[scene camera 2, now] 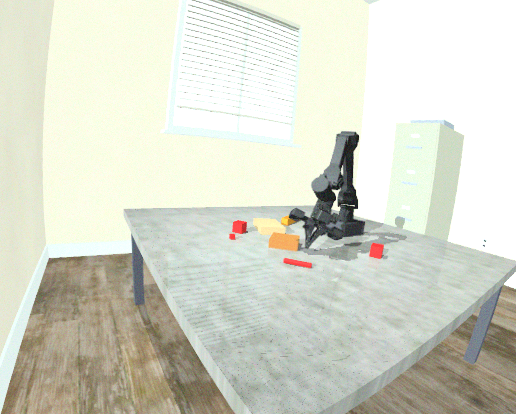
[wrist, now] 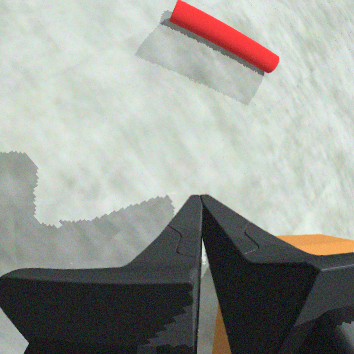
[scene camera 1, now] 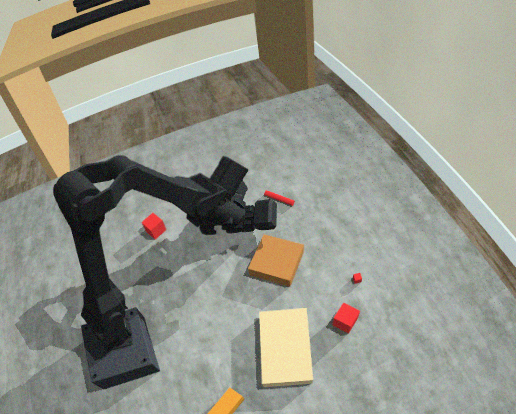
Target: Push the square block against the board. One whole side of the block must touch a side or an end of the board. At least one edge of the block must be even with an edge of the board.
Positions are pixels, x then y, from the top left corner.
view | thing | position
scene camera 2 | gripper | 306, 248
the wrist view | gripper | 198, 202
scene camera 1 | gripper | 255, 226
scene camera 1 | pale tan board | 285, 346
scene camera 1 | square block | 276, 260
